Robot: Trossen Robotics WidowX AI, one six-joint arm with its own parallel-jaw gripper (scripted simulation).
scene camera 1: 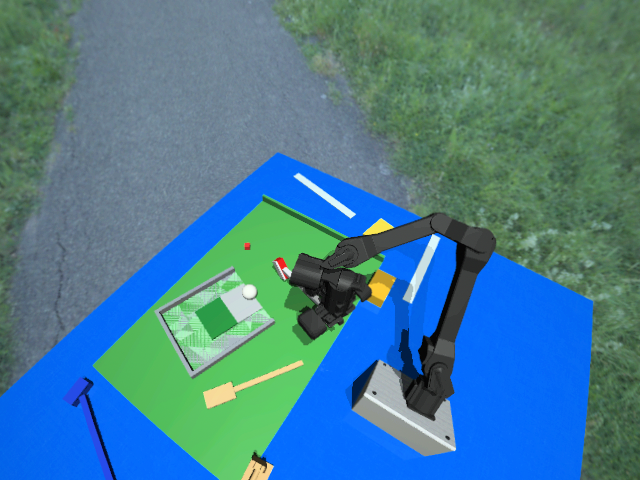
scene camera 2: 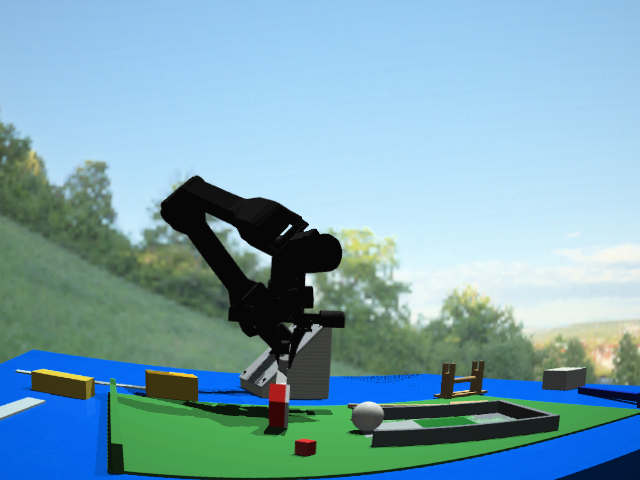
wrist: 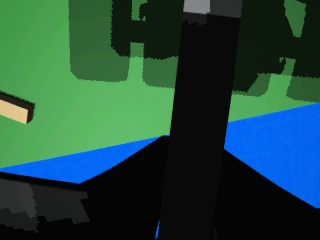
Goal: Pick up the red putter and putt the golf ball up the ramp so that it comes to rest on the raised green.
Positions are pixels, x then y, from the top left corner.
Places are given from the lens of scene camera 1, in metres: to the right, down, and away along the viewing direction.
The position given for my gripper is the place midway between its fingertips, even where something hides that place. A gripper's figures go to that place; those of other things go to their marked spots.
my gripper (scene camera 1: 332, 320): 0.03, 0.20, 0.80
tan paddle (scene camera 1: 222, 394): -0.23, 0.37, 0.73
